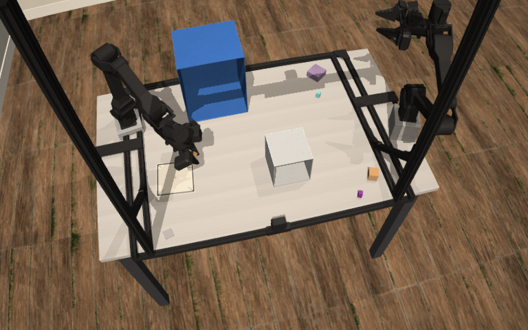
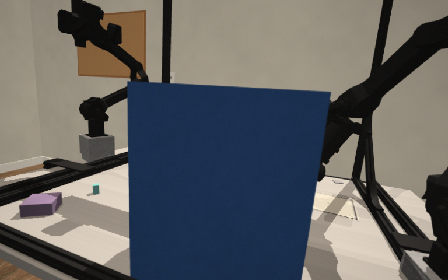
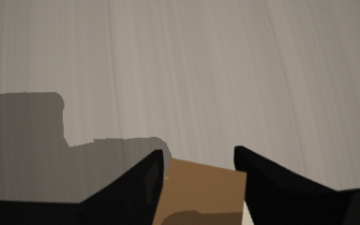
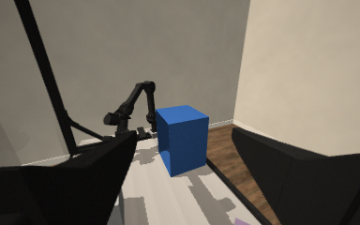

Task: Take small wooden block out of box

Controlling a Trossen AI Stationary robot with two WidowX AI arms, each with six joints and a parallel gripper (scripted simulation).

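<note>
My left hand is 90 mm above the marked square, 70 mm to the right of it and 40 mm past it. The rest, counted from my left hand: box back wall 440 mm ahead, 50 mm above, 10 mm to the right; then teal cube 460 mm to the right, 350 mm ahead, 80 mm below; then box roof 340 mm ahead, 200 mm above, 40 mm to the right.
</note>
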